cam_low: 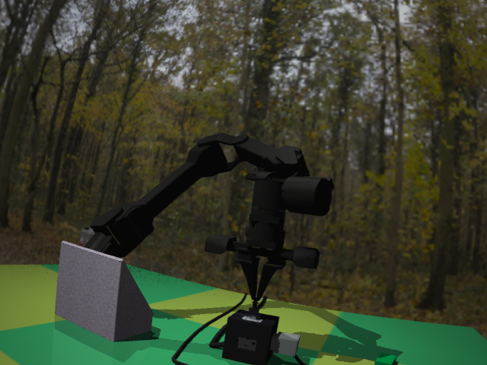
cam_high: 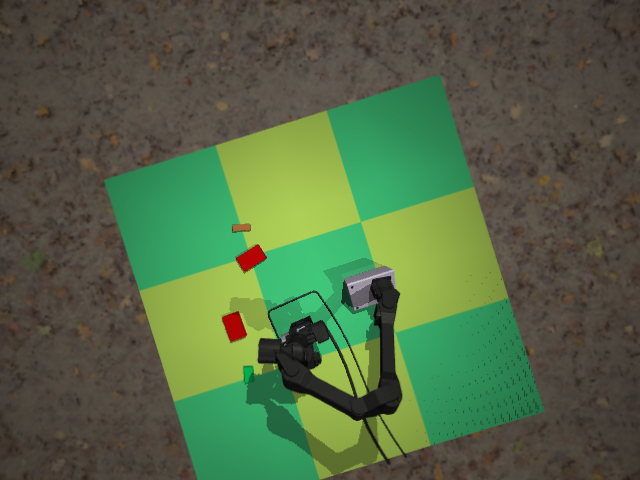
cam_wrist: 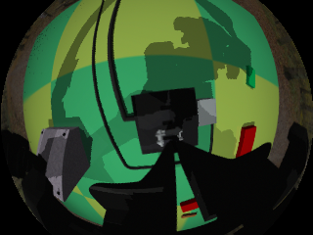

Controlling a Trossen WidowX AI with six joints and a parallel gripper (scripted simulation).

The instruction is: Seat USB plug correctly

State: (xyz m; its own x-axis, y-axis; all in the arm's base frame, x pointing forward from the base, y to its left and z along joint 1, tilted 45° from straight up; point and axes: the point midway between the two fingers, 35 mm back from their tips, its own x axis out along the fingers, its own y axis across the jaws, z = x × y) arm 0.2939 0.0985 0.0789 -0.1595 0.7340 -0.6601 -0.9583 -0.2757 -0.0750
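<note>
Right now the dark USB plug is 20 mm below my gripper tip. Also, from my gripper tip: green block (230 mm ahead, 140 mm to the left, 100 mm below); brown block (160 mm ahead, 400 mm to the right, 100 mm below); light USB socket (40 mm below).
</note>
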